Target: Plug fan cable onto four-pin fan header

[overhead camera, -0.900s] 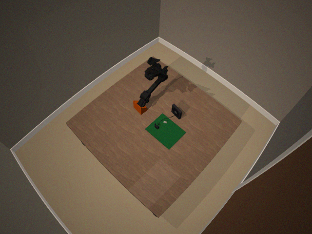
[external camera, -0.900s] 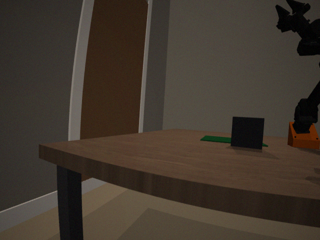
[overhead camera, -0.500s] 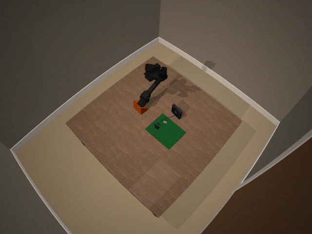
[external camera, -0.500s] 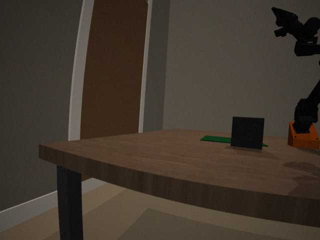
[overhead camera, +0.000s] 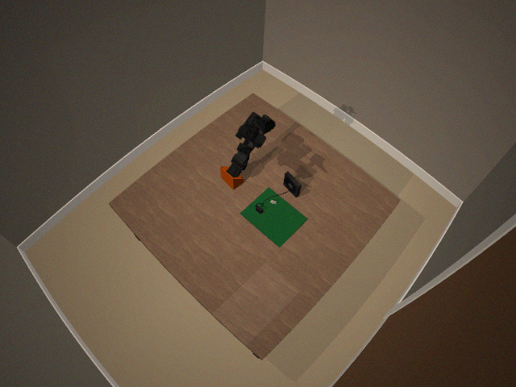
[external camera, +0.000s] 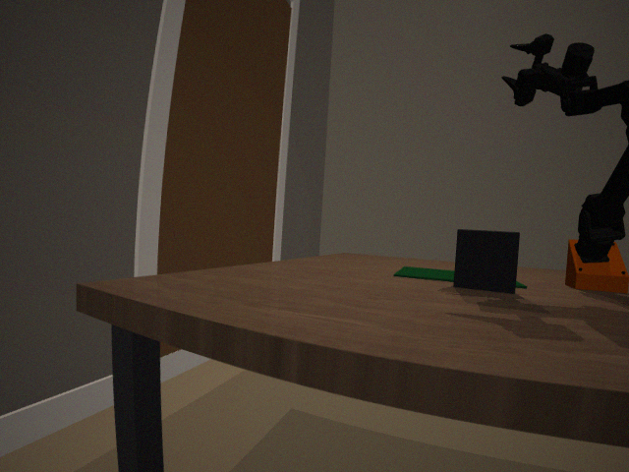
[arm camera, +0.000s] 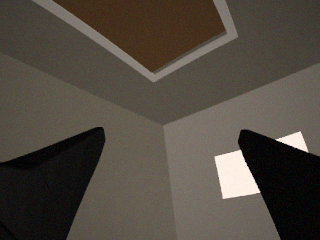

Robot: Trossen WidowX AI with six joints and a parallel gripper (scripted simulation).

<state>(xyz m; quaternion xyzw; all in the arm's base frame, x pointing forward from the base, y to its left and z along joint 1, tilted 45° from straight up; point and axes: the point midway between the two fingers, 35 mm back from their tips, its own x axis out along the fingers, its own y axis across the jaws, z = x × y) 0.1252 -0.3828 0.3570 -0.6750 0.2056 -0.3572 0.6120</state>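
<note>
Right now the black plug is 40 mm ahead of my gripper tip, 10 mm to the right of it and 590 mm below it. From my gripper tip the other things lie so: green board: 130 mm ahead, 30 mm to the left, 630 mm below; black fan: 90 mm ahead, 220 mm to the left, 550 mm below; pale part: 70 mm ahead, 90 mm to the left, 600 mm below.
</note>
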